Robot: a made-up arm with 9 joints. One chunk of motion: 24 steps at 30 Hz.
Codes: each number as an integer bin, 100 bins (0 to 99) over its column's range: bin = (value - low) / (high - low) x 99, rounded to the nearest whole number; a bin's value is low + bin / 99 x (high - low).
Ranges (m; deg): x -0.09..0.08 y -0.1..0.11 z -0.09..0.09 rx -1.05..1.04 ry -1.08..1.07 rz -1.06..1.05
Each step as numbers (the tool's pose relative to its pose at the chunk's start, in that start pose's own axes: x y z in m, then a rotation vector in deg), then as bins.
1 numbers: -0.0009 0.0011 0.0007 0.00 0.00 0.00
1 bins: 52 48 50 50 50 50
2 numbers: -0.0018 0.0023 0.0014 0.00 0.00 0.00
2 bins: 51 48 50 50 50 50
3 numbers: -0.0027 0.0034 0.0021 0.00 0.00 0.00
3 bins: 51 49 51 50 50 50
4 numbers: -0.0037 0.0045 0.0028 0.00 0.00 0.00
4 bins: 50 49 51 50 50 50
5 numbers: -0.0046 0.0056 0.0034 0.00 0.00 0.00
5 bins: 50 50 51 50 50 50
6 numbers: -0.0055 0.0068 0.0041 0.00 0.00 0.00
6 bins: 49 50 52 50 50 50
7 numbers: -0.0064 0.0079 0.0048 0.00 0.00 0.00
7 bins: 49 51 52 50 50 50
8 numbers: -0.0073 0.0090 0.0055 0.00 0.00 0.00
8 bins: 48 51 53 50 50 50
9 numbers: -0.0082 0.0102 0.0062 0.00 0.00 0.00
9 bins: 48 52 53 50 50 50
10 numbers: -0.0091 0.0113 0.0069 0.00 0.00 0.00
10 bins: 47 52 53 50 50 50
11 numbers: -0.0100 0.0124 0.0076 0.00 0.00 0.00
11 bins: 47 53 54 50 50 50
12 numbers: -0.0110 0.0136 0.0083 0.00 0.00 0.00
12 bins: 46 54 54 50 50 50
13 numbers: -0.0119 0.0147 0.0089 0.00 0.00 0.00
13 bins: 45 54 54 50 50 50
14 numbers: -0.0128 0.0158 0.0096 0.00 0.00 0.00
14 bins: 45 55 55 50 50 50
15 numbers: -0.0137 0.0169 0.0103 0.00 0.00 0.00
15 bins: 44 55 55 50 50 50
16 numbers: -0.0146 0.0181 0.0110 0.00 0.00 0.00
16 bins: 44 56 56 50 50 50
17 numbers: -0.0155 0.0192 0.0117 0.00 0.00 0.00
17 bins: 43 56 56 50 50 50
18 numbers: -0.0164 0.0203 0.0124 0.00 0.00 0.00
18 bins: 43 57 56 50 50 50
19 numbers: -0.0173 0.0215 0.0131 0.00 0.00 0.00
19 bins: 42 57 57 50 50 50
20 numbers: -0.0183 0.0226 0.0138 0.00 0.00 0.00
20 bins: 42 58 57 50 50 50
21 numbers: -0.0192 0.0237 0.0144 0.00 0.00 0.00
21 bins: 41 58 57 50 50 50
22 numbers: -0.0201 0.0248 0.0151 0.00 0.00 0.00
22 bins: 41 59 58 50 50 50
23 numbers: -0.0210 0.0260 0.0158 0.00 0.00 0.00
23 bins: 40 59 58 50 50 50
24 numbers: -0.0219 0.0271 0.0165 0.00 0.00 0.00
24 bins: 40 60 59 50 50 50
